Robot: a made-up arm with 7 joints.
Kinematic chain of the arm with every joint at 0, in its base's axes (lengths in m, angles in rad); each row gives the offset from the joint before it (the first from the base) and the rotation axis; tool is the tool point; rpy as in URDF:
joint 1: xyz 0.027 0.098 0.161 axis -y
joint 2: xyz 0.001 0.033 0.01 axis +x
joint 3: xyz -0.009 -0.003 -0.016 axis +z
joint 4: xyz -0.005 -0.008 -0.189 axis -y
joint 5: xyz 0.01 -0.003 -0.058 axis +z
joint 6: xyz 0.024 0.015 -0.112 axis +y
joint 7: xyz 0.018 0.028 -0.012 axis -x
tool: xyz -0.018 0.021 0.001 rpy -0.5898 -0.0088 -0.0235
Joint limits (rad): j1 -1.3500..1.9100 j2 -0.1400..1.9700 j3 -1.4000..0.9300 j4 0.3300..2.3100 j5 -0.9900..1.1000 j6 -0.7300..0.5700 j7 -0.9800..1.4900
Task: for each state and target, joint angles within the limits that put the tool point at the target. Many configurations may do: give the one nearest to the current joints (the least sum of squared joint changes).
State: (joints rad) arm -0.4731 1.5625 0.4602 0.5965 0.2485 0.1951 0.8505
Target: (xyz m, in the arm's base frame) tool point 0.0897 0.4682 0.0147
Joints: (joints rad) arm -0.3615 1.0430 0.1393 0.6335 0.2036 0.1655 0.9326
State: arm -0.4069 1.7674 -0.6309 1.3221 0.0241 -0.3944 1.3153
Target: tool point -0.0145 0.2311 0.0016
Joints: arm -0.8631 1.5742 -1.1101 1.8194 -0.2059 -0.4933 1.3679
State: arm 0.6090 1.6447 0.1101 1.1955 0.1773 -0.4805 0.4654
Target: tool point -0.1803 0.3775 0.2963
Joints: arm 1.3591 1.8886 0.5929 0.9083 0.3195 -0.4743 0.4228
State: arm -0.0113 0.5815 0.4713 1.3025 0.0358 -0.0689 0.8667
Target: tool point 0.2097 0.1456 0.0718
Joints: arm 0.0860 0.1485 -0.2034 1.7732 -0.2355 -0.1577 0.9211
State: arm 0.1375 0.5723 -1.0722 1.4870 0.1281 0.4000 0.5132
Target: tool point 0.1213 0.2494 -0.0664
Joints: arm -0.1281 1.0898 -1.1001 1.4681 0.1457 0.4388 0.4693
